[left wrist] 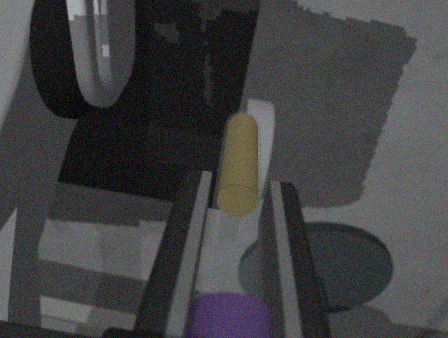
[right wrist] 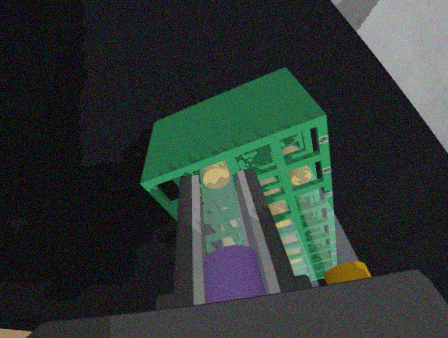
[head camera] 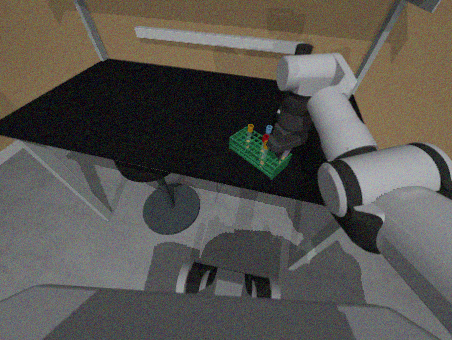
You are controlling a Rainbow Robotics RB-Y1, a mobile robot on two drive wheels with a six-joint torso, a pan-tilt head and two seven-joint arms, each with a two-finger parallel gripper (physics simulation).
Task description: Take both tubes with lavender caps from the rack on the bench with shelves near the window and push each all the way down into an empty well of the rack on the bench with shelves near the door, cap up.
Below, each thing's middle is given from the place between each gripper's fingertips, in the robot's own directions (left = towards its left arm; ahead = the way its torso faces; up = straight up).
The green rack (head camera: 271, 168) is 7 cm to the left of my right hand, 5 cm ahead of it and 3 cm below it.
Right now the green rack is 54 cm ahead of my left hand, 44 cm above it and 32 cm to the right of it.
